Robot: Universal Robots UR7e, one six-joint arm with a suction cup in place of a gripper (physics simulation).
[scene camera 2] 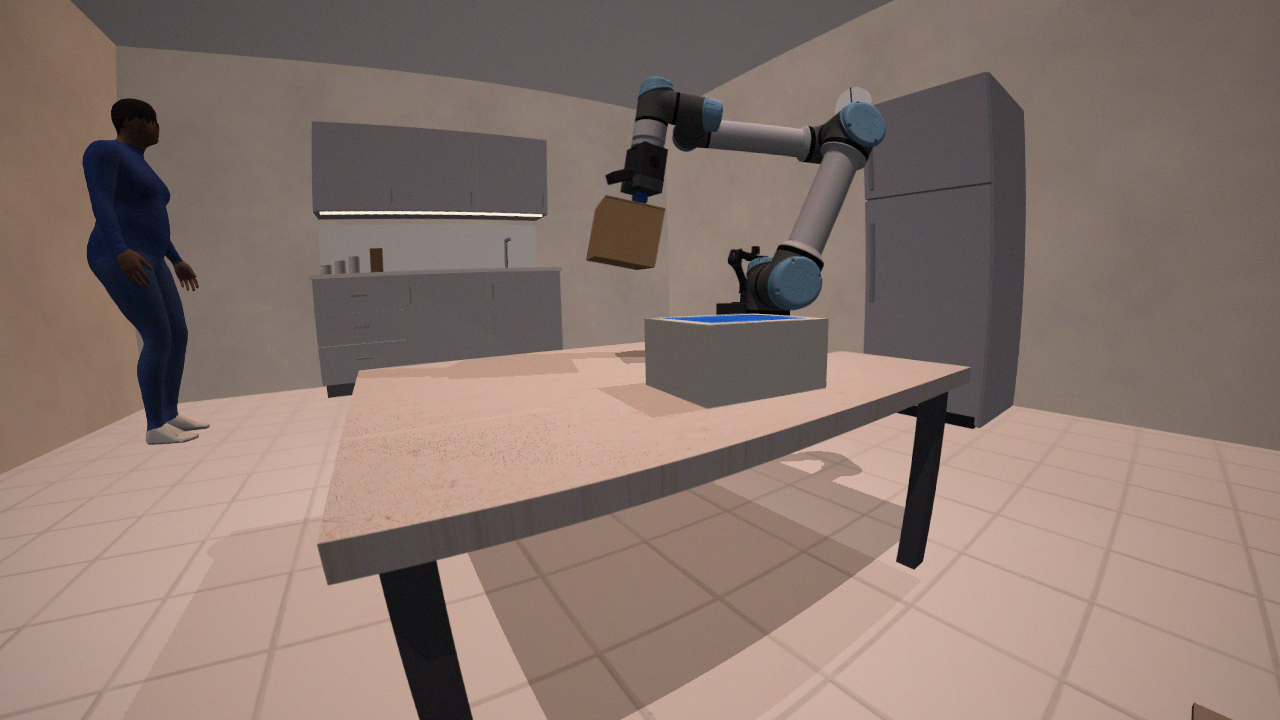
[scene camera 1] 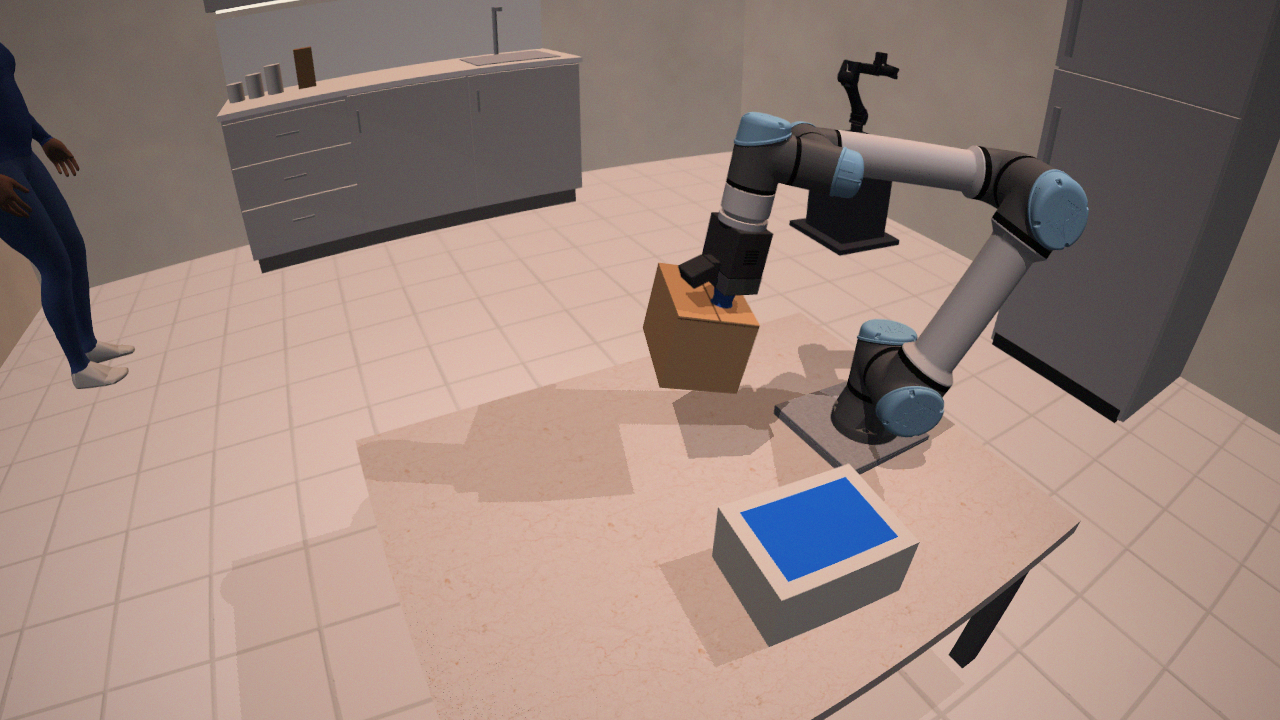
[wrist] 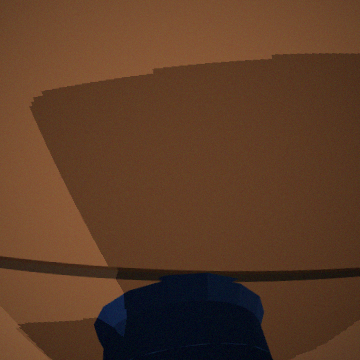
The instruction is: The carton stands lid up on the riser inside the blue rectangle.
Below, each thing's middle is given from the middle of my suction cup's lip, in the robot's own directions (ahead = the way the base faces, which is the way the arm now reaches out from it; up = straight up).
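There is the brown carton (scene camera 1: 695, 345), and I see it 7 cm below my suction cup, 4 cm to the right of it and 2 cm ahead of it. The grey riser (scene camera 2: 712, 361) is 31 cm below my suction cup, 29 cm to the left of it and 2 cm behind it.
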